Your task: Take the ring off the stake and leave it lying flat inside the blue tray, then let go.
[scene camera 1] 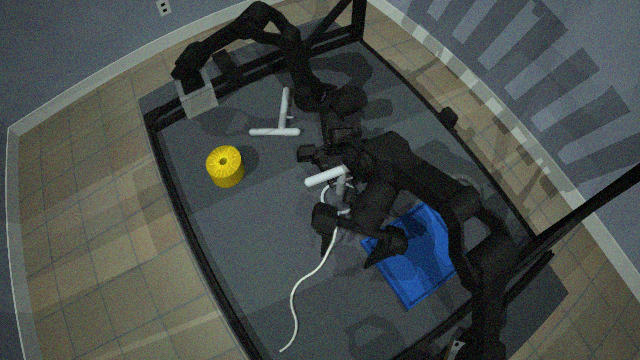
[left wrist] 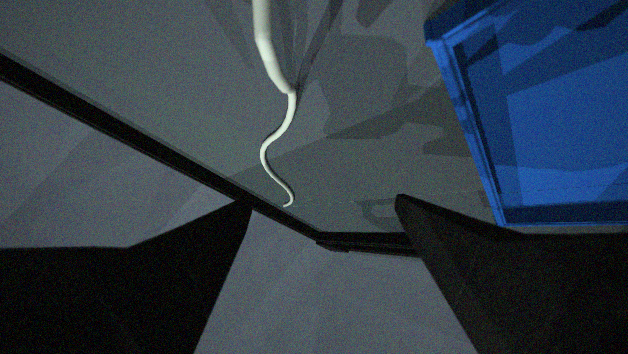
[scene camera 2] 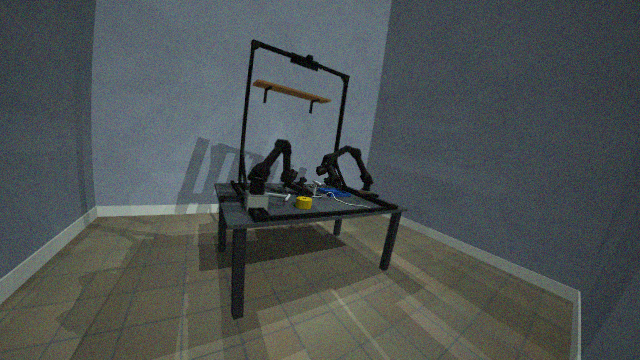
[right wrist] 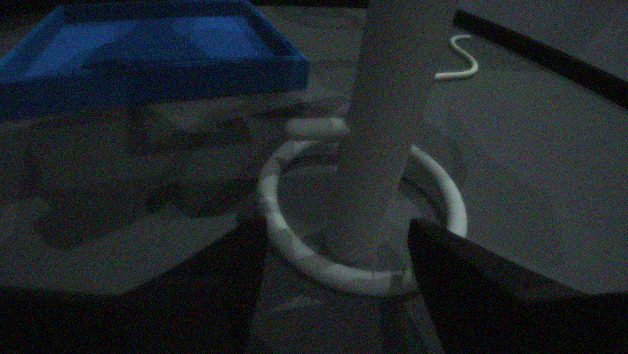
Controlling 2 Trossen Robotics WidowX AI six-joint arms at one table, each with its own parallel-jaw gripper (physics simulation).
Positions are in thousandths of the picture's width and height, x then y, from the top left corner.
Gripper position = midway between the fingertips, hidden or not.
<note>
A white T-shaped piece (scene camera 1: 440, 362) and a yellow spool (scene camera 1: 351, 457) rest on the table. Further things: the left gripper (scene camera 1: 537, 729), the right gripper (scene camera 1: 535, 518), a white cable (left wrist: 418, 66) and a blue tray (scene camera 1: 665, 740).
The left gripper is seen too in the left wrist view (left wrist: 515, 572). The right gripper is seen too in the right wrist view (right wrist: 539, 648). The blue tray shows as well in the left wrist view (left wrist: 850, 267) and in the right wrist view (right wrist: 107, 177). The left wrist view does not show the yellow spool: it is out of frame. The right wrist view does not show the yellow spool: it is out of frame.
</note>
